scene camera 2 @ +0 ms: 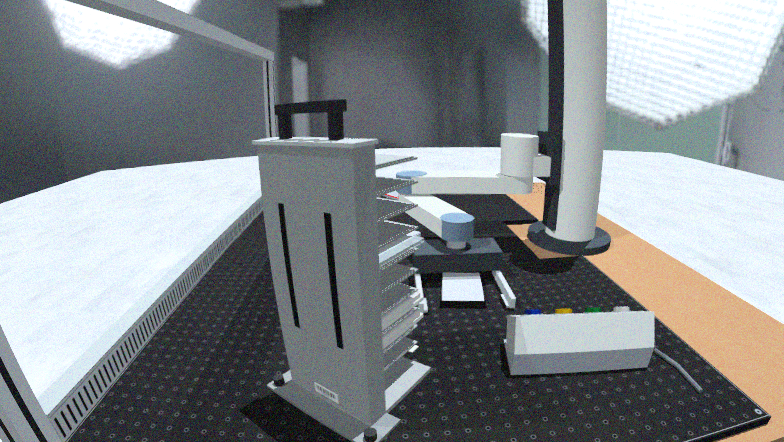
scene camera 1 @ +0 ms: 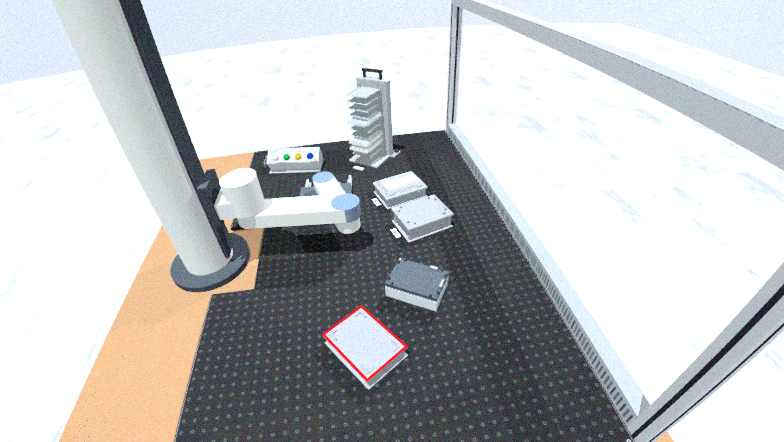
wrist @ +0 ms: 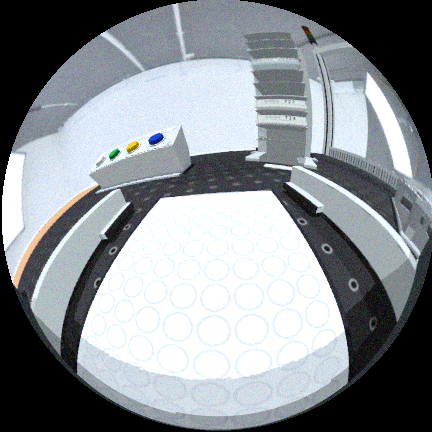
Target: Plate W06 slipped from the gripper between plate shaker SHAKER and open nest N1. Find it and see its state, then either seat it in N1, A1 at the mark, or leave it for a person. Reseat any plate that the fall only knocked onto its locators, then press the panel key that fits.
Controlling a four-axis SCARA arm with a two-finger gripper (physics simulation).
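Places are measured from the arm's base along level axes (x ahead, y left, z up), in centimetres.
Pixels of known places: gripper, fingertip midpoint: (scene camera 2: 468, 306) (wrist: 204, 182); arm's base at its link origin: (scene camera 2: 568, 238) (scene camera 1: 211, 262).
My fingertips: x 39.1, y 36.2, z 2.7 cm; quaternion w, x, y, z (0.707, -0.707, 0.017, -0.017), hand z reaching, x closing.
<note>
Ahead of a thing's pixels: the offset from my fingertips to its middle. "spot": to the spot under its first point. Level surfaces: height alone.
My gripper (scene camera 2: 467, 304) (wrist: 204, 182) is open and empty, its fingers well apart. A white plate-like slab @[dy -8.1, dx -0.6, dz -0.7 cm] (scene camera 2: 462, 286) (wrist: 215, 270) with faint rings shows between and below the fingers, clear of both; its label cannot be read. The arm hides it in scene camera 1. There, a dark-topped unit @[spot: dy -60.5, dx +22.2, dz +4.1 cm] (scene camera 1: 416, 278) stands right of centre, and a pale low block outlined in red @[dy -75.6, dx +6.7, dz +0.9 cm] (scene camera 1: 365, 343) stands in front. A pale block with small studs on top @[dz +4.2 cm] (scene camera 1: 422, 213) touches another that bears a plate @[dy -14.7, dx +25.9, dz +4.6 cm] (scene camera 1: 400, 183). Their names cannot be read.
The key panel @[dy +15.7, dx -14.0, dz +2.7 cm] (scene camera 1: 294, 160) (scene camera 2: 581, 340) (wrist: 150, 160) has white, green, yellow and blue keys. A tall shelf rack @[dy +17.5, dx +19.4, dz +16.9 cm] (scene camera 1: 385, 115) (scene camera 2: 318, 274) (wrist: 306, 100) with a black handle stands beside it. A framed clear screen @[spot: dy +32.2, dx +59.4, dz +30.8 cm] (scene camera 1: 455, 65) runs along the right edge in scene camera 1. The arm's column (scene camera 1: 142, 137) (scene camera 2: 581, 120) stands opposite.
</note>
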